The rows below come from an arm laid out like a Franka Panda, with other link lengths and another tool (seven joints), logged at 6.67 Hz.
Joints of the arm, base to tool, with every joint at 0 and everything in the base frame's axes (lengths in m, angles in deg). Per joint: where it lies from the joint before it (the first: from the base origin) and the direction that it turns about. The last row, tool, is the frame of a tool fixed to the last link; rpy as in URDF.
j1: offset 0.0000 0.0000 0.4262 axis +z
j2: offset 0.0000 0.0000 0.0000 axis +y
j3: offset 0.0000 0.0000 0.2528 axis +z
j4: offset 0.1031 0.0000 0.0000 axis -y
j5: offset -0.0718 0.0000 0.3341 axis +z
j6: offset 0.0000 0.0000 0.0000 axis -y
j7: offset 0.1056 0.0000 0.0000 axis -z
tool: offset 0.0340 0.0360 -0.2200 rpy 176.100 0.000 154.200
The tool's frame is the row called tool.
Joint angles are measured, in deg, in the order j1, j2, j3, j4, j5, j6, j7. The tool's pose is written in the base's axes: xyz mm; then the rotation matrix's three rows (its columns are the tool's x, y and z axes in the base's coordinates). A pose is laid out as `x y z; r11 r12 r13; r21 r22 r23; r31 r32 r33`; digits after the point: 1 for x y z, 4 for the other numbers.
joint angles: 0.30 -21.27 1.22 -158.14 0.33 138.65 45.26
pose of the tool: 446.9 11.5 289.3; -0.3441 0.9341 0.0948; 0.9388 0.3438 0.0203; -0.0136 0.0960 -0.9953
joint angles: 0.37 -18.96 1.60 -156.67 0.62 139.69 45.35
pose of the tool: 455.7 15.1 285.4; -0.3463 0.9330 0.0982; 0.9380 0.3458 0.0226; -0.0128 0.0999 -0.9949
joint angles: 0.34 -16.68 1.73 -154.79 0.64 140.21 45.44
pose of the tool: 465.5 16.3 283.0; -0.3464 0.9327 0.1002; 0.9380 0.3459 0.0233; -0.0129 0.1021 -0.9947
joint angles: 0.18 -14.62 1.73 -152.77 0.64 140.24 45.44
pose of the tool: 475.1 15.6 281.6; -0.3441 0.9336 0.1001; 0.9389 0.3434 0.0241; -0.0119 0.1023 -0.9947
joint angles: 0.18 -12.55 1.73 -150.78 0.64 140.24 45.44
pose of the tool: 484.3 16.1 279.5; -0.3443 0.9337 0.0987; 0.9388 0.3435 0.0252; -0.0104 0.1013 -0.9948
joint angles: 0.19 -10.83 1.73 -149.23 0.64 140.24 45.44
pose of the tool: 491.1 16.6 276.8; -0.3447 0.9338 0.0957; 0.9387 0.3438 0.0260; -0.0087 0.0988 -0.9951
